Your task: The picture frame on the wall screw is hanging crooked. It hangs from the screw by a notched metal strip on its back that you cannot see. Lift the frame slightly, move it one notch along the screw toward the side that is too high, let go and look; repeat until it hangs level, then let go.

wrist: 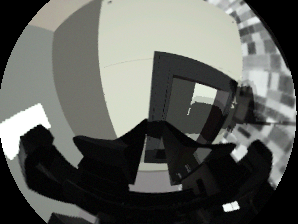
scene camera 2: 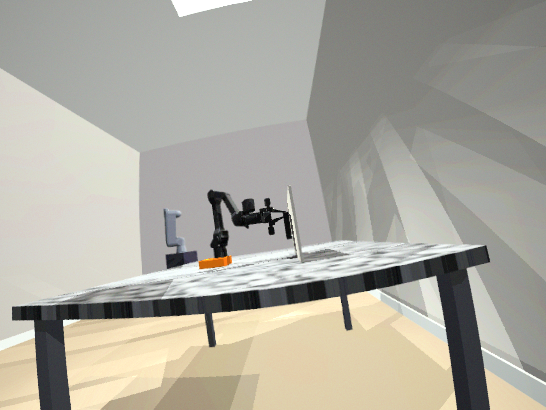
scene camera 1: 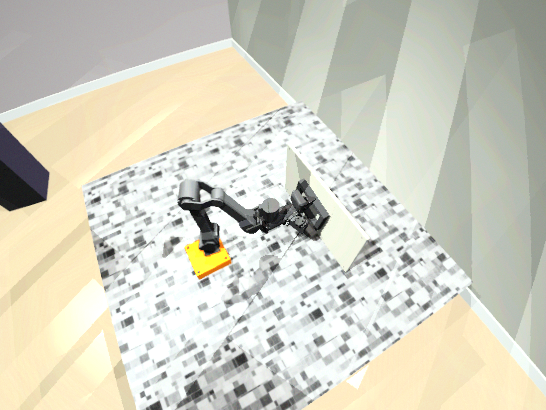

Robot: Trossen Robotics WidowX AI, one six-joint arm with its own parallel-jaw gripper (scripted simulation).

my gripper: holds a picture frame (wrist: 196, 98)
